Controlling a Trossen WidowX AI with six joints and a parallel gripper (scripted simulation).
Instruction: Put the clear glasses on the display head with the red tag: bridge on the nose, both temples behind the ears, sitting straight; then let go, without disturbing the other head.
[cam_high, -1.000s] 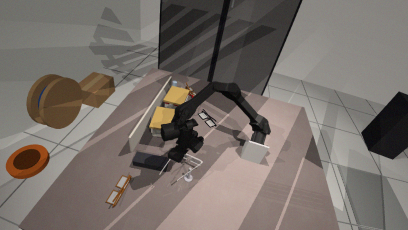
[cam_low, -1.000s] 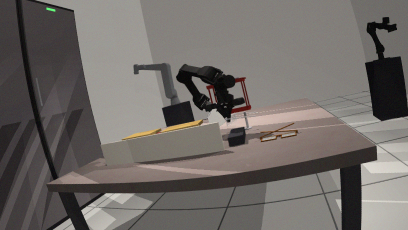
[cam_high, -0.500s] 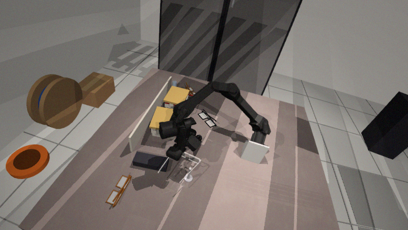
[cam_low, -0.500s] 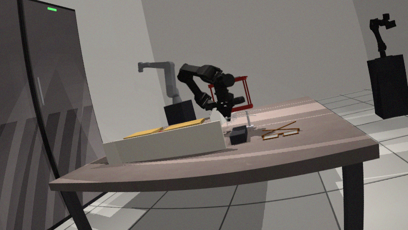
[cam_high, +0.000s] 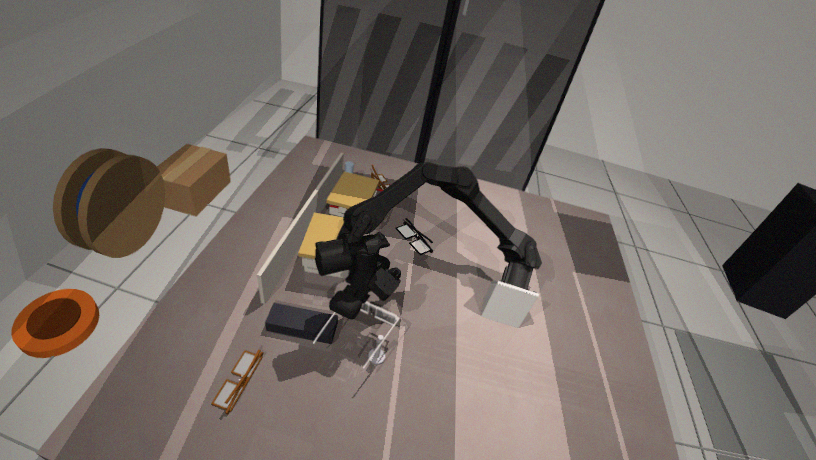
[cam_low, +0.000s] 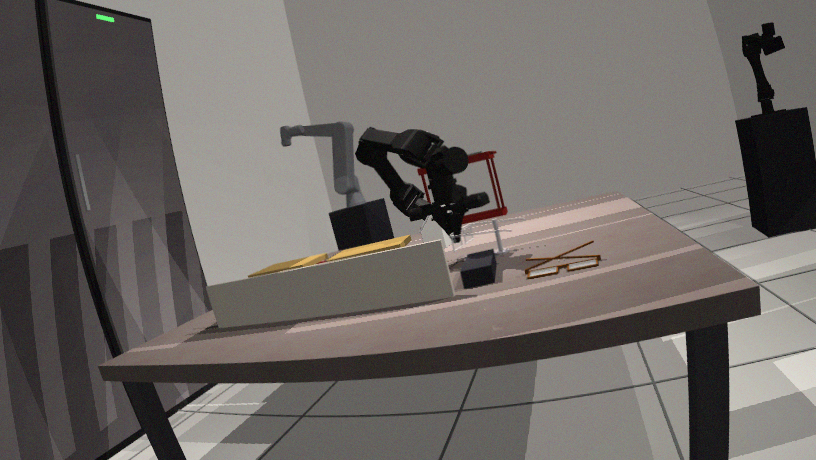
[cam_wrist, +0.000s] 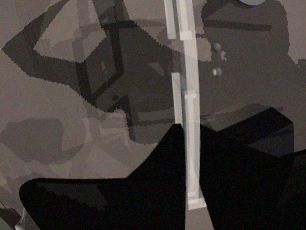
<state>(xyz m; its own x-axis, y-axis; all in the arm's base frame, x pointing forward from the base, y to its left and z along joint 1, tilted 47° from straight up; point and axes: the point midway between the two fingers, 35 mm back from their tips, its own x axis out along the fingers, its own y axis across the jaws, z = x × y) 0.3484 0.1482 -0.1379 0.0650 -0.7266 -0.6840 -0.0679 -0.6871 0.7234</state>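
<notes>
Right now the small metal post is 9 cm behind my gripper tip, 7 cm to the left of it and 4 cm below it. Round my gripper tip: dark box (11 cm ahead, 8 cm to the left, 4 cm below); white panel (27 cm ahead, 23 cm to the right).
</notes>
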